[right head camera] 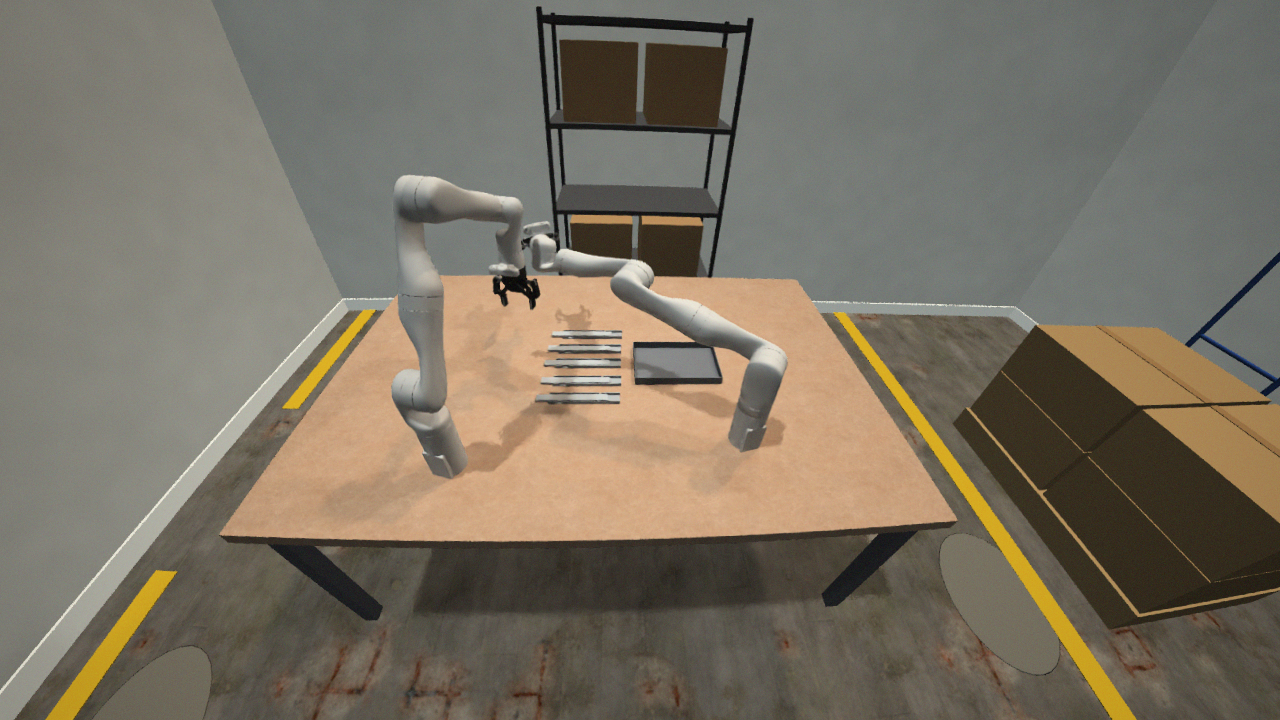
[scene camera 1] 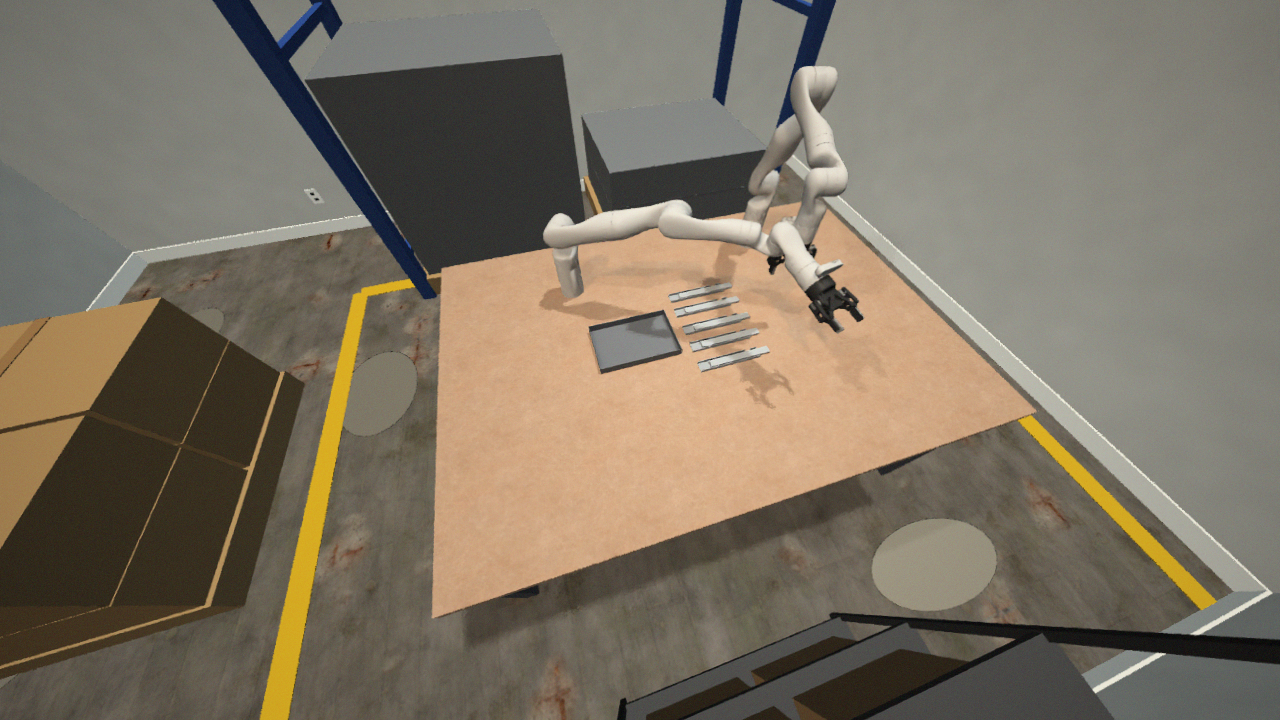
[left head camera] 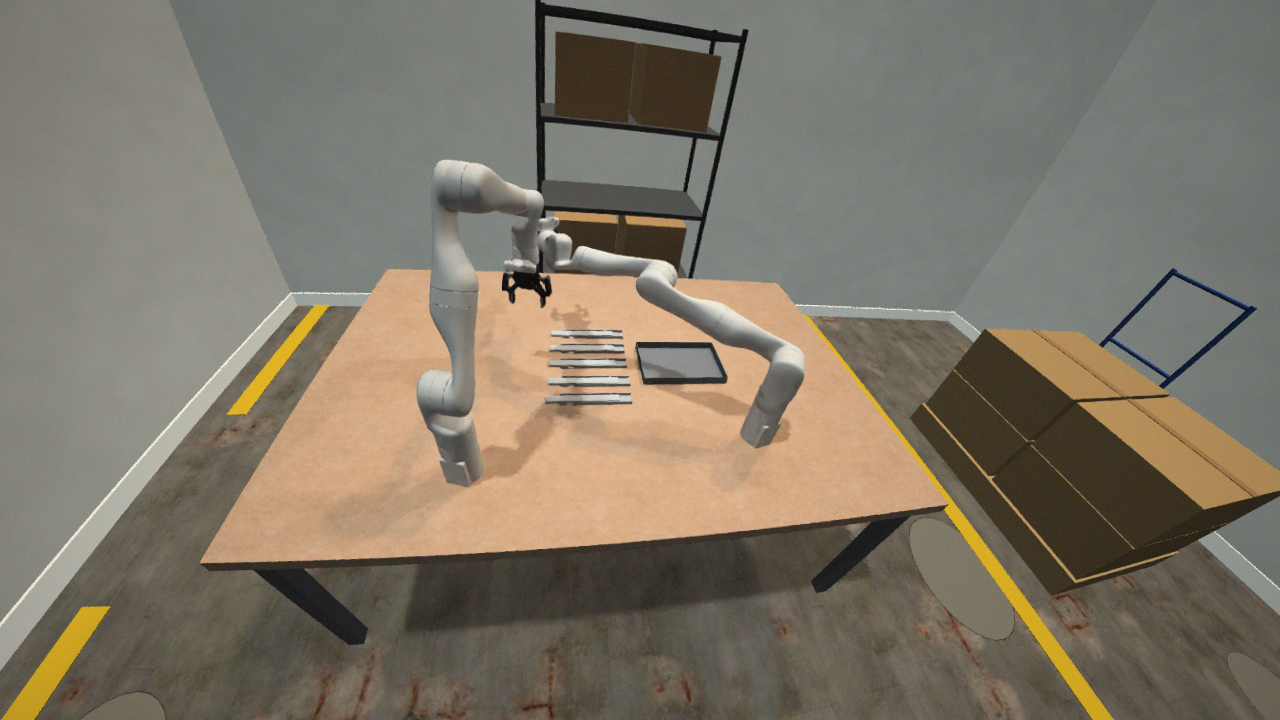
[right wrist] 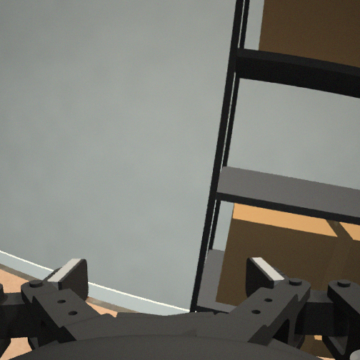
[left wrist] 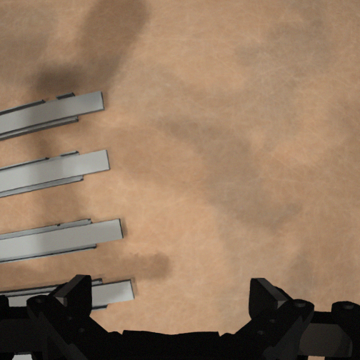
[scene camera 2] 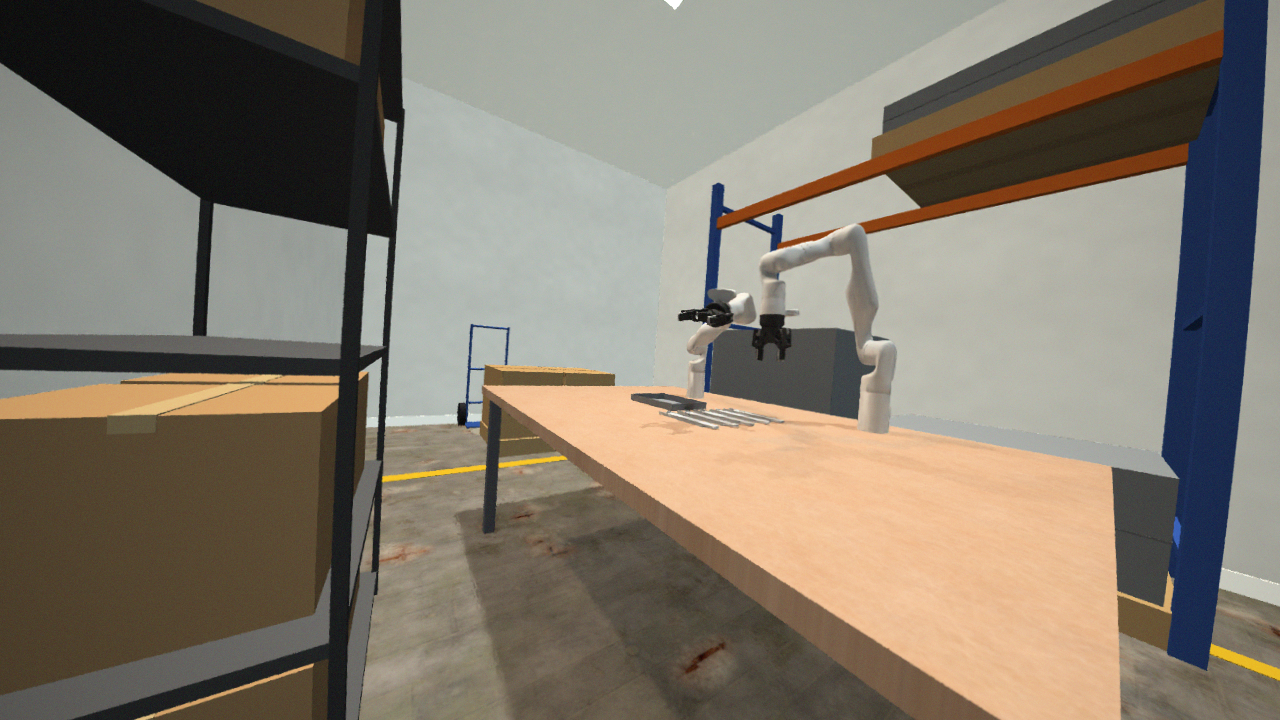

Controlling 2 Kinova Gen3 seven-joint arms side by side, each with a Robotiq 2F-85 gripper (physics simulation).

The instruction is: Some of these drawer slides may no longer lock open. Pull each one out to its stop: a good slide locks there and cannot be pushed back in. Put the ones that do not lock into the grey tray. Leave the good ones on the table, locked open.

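Where they show: left gripper, fingertip midpoint: point(right head camera: 519, 307) point(scene camera 1: 784, 272) point(left head camera: 527, 304) point(scene camera 2: 769, 361); right gripper, fingertip midpoint: point(scene camera 1: 851, 326) point(scene camera 2: 692, 319); left arm's base, link origin: point(right head camera: 451, 463) point(left head camera: 465, 470) point(scene camera 2: 871, 431); right arm's base, link origin: point(right head camera: 743, 438) point(scene camera 1: 572, 290) point(left head camera: 754, 435) point(scene camera 2: 694, 397).
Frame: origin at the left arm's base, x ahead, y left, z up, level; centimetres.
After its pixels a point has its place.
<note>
Several silver drawer slides lie parallel on the table; the nearest slide point(left head camera: 588, 399) {z 1.1, x 32.3, y -25.4 cm} point(right head camera: 578, 398) {z 1.2, x 32.5, y -25.9 cm} and the farthest slide point(left head camera: 586, 334) {z 1.2, x 65.4, y -16.8 cm} point(right head camera: 586, 334) {z 1.2, x 65.8, y -17.0 cm} point(scene camera 1: 733, 359) {z 1.2, x 67.6, y -17.6 cm} bound the row. In the left wrist view a narrower strip projects past the rails of one slide point(left wrist: 105, 231); its lock cannot be judged. The grey tray point(left head camera: 684, 381) {z 1.2, x 49.0, y -55.3 cm} point(right head camera: 677, 381) {z 1.3, x 49.1, y -55.4 cm} point(scene camera 1: 640, 361) {z 1.7, x 68.6, y -50.9 cm}, at the row's right in the head views, is empty. My left gripper point(left head camera: 528, 302) {z 22.8, x 46.6, y -1.6 cm} point(right head camera: 519, 305) {z 22.8, x 46.6, y -1.6 cm} point(scene camera 2: 771, 357) {z 22.8, x 46.6, y -1.6 cm} point(left wrist: 170, 295) is open, pointing down above the table beyond the slides' left ends. My right gripper point(scene camera 1: 848, 320) {z 32.5, x 78.5, y 5.3 cm} point(right wrist: 166, 277) is open, raised and pointing sideways.
My right arm point(left head camera: 716, 322) {z 36.9, x 33.3, y -57.3 cm} reaches across above the back of the table, its wrist close behind the left wrist. A black shelf rack point(left head camera: 540, 152) point(right wrist: 220, 150) with cartons stands behind the table. Stacked cartons point(left head camera: 1136, 447) stand on the floor at the right in the head views.
</note>
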